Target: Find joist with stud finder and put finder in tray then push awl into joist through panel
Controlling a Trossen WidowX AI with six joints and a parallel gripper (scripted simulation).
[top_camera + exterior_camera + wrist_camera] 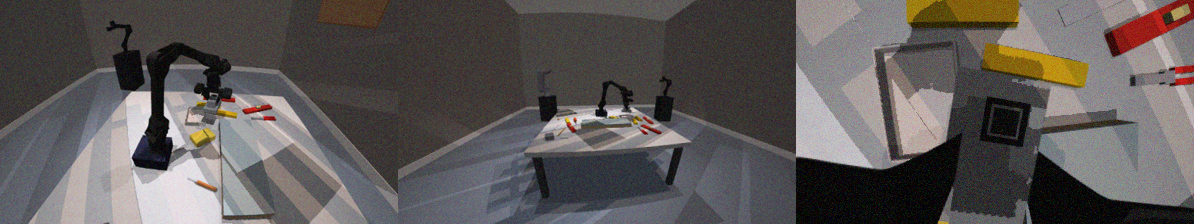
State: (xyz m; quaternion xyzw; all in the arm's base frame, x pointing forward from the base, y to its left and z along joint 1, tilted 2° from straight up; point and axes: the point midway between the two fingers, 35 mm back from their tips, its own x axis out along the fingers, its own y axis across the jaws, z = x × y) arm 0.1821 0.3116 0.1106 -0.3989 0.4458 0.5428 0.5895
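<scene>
Right now the tray is 10 cm behind my gripper tip, 2 cm to the left of it and 12 cm below it. Also, from my gripper tip: stud finder 1 cm to the left, 2 cm above; awl 2 cm ahead, 41 cm to the right, 12 cm below; yellow block 2 cm behind, 16 cm to the right, 12 cm below.
</scene>
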